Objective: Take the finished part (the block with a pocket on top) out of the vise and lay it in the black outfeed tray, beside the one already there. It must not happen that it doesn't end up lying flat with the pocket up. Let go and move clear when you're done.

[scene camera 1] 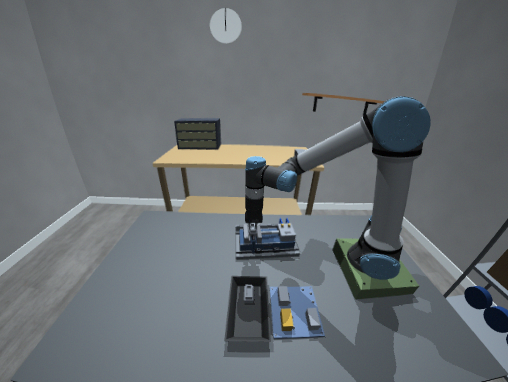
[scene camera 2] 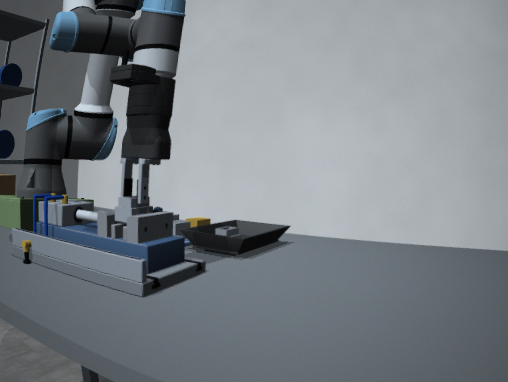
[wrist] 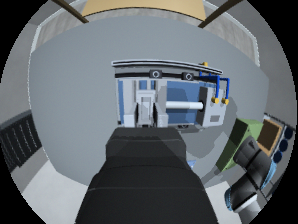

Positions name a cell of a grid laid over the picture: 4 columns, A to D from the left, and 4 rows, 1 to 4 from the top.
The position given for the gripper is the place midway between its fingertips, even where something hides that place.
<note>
In view: the gripper (scene camera 2: B3).
The gripper shows as well in the wrist view (wrist: B2).
</note>
